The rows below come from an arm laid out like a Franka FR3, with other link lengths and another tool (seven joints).
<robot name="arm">
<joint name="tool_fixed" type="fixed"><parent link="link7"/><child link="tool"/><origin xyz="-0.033 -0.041 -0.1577" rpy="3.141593 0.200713 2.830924"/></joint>
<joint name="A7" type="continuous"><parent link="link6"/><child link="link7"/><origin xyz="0.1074 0 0"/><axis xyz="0 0 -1"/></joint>
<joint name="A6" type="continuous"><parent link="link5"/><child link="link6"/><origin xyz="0 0 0"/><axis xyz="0 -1 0"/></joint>
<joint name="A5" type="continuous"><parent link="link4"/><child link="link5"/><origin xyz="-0.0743 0 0.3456"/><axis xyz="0 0 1"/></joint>
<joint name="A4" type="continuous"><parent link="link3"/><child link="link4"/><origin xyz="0.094 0 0"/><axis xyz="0 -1 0"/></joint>
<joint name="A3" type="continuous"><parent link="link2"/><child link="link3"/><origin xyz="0 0 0.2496"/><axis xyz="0 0 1"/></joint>
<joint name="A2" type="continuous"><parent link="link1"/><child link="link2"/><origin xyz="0 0 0"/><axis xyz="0 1 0"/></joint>
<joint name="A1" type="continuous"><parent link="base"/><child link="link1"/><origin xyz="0 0 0.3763"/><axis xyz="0 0 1"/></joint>
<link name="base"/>
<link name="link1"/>
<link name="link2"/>
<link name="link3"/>
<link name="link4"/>
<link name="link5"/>
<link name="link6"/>
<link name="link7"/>
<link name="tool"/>
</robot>
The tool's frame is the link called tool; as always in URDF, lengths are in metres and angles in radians. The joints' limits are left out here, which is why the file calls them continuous.
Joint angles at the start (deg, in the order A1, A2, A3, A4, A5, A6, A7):
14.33, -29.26, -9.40, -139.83, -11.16, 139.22, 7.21
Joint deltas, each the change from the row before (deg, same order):
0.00, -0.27, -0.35, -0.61, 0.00, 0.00, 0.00
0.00, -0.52, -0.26, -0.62, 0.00, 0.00, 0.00
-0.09, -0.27, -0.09, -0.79, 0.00, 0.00, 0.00
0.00, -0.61, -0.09, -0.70, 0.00, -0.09, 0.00
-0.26, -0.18, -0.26, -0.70, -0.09, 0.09, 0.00
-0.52, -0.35, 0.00, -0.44, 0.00, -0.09, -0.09
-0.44, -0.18, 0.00, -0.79, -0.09, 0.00, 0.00
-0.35, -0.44, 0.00, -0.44, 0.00, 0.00, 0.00
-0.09, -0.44, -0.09, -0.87, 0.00, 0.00, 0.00
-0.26, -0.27, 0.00, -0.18, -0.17, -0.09, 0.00
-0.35, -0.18, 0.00, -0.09, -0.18, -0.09, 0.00
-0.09, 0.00, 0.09, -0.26, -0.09, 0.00, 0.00
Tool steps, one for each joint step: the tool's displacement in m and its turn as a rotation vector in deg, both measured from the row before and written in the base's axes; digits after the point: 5 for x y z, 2 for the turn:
-0.00212, -0.00259, -0.00348, 0.17, 0.39, -0.26
-0.00261, -0.00195, -0.00159, 0.19, 0.14, -0.17
-0.00271, -0.00113, -0.00475, 0.03, 0.53, -0.10
-0.00318, -0.00064, -0.00166, 0.11, 0.20, -0.02
-0.00220, -0.00367, -0.00457, 0.04, 0.45, -0.38
-0.00212, -0.00397, -0.00129, -0.01, 0.19, -0.41
-0.00278, -0.00303, -0.00524, -0.10, 0.60, -0.33
-0.00213, -0.00254, -0.00047, 0.07, 0.01, -0.31
-0.00336, -0.00092, -0.00418, 0.09, 0.45, -0.08
-0.00117, -0.00209, 0.00035, -0.12, -0.01, -0.18
-0.00082, -0.00279, 0.00046, -0.14, -0.01, -0.28
-0.00080, 0.00006, -0.00201, -0.14, 0.24, 0.05

